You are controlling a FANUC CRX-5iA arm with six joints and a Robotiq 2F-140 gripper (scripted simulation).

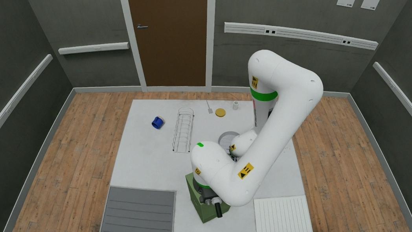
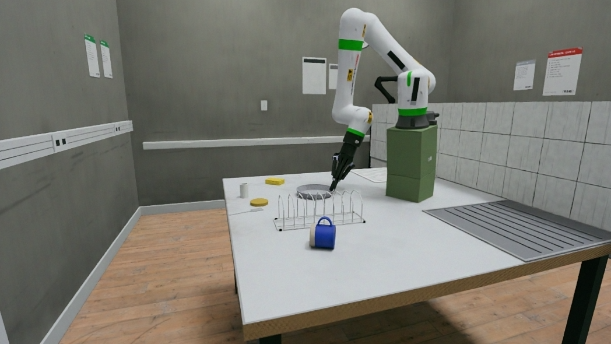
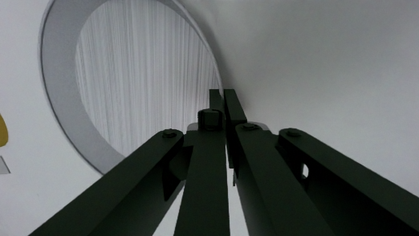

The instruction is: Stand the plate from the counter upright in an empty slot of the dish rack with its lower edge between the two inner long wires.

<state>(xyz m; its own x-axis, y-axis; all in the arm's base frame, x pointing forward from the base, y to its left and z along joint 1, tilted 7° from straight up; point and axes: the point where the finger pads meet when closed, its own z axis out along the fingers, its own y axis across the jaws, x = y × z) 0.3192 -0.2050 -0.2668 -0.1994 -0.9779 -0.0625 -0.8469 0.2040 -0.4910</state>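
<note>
My gripper is now 10 cm short of the grey plate, 2 cm to the left of it and 3 cm above it. Also, from my hand: yellow disc 39 cm ahead, 1 cm to the right, 3 cm below; white cup 42 cm ahead, 13 cm to the right, 3 cm below; white ribbed mat 57 cm behind, 21 cm to the right, 4 cm below.
</note>
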